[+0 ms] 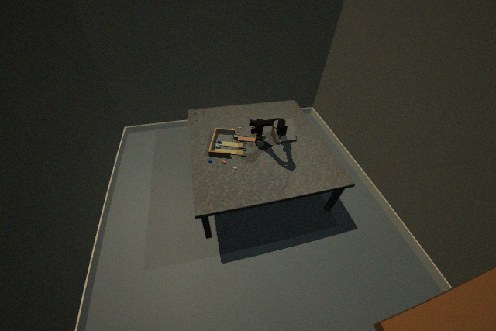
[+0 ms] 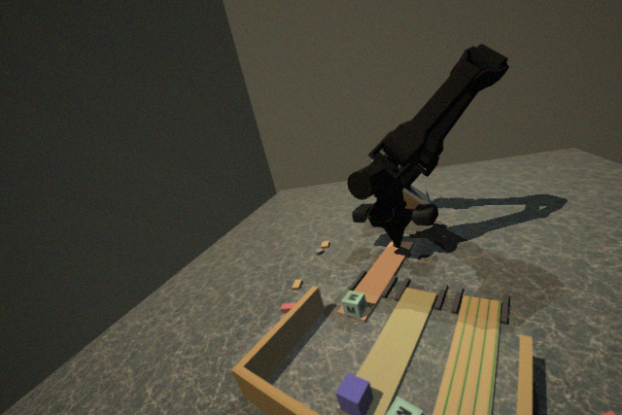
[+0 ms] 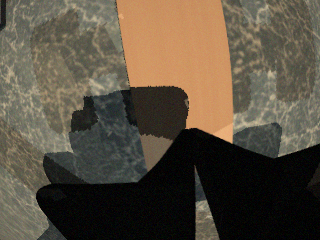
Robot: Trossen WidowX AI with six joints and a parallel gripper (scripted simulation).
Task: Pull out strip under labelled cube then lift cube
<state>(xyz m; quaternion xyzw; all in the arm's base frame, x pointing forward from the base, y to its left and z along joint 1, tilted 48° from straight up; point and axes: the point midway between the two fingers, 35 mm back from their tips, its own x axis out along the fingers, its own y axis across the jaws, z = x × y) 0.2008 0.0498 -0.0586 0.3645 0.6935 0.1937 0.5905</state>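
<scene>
Now: the strip 10 cm ahead of my gripper tip and 3 cm to the right of it.
</scene>
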